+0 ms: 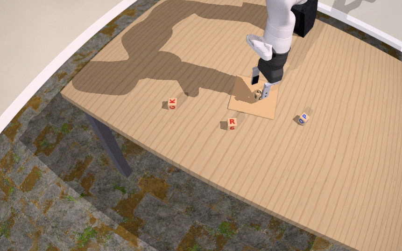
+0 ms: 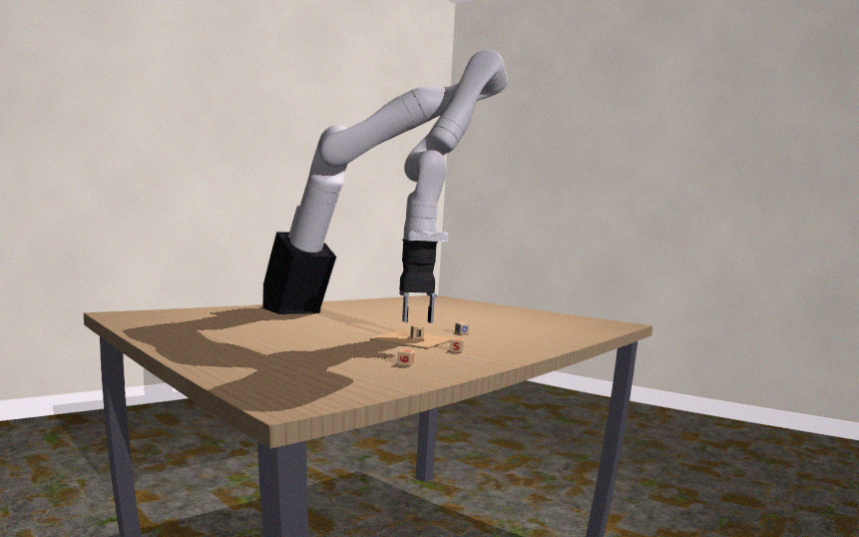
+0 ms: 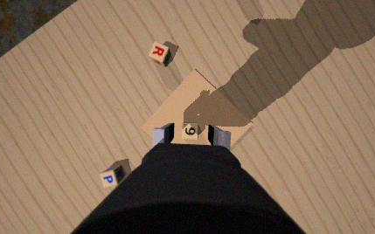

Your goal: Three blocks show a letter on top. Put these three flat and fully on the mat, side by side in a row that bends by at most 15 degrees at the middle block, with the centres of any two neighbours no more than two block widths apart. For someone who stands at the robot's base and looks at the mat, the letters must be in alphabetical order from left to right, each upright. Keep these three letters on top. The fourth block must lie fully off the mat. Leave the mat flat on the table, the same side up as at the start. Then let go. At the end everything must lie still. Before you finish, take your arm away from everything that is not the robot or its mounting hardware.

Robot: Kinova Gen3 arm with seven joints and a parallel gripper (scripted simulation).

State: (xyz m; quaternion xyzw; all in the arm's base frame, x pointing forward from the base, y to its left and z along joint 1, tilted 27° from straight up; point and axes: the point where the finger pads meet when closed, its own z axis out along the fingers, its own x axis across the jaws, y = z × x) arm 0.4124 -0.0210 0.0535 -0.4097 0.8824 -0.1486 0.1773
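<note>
Now: hand 40 mm above the block. Round my hand: tan mat: 60 mm below, 10 mm to the right.
</note>
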